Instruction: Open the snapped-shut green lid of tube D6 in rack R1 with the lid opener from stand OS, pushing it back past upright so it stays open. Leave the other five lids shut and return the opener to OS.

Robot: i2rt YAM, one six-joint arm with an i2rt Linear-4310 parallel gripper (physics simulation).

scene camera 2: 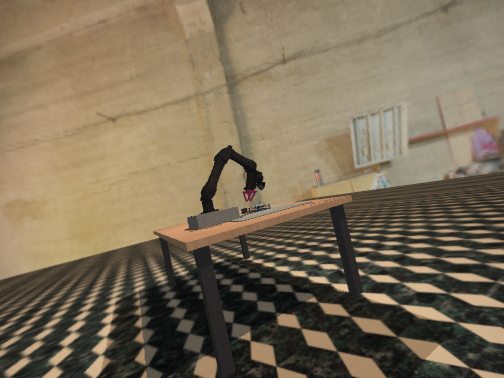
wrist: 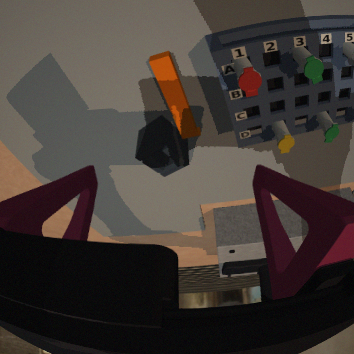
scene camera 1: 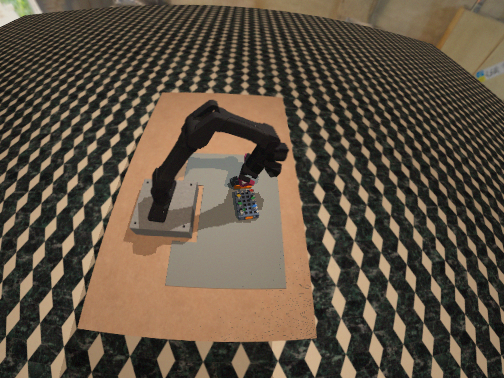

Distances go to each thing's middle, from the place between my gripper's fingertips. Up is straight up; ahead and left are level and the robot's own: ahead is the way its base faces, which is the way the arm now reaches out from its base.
Scene:
I see my gripper 40 mm past the small dark block (wrist: 160, 146), 10 mm to the right of it and 60 mm above it. The rest, counted from my hand: orange lid opener (wrist: 162, 65): 70 mm below.

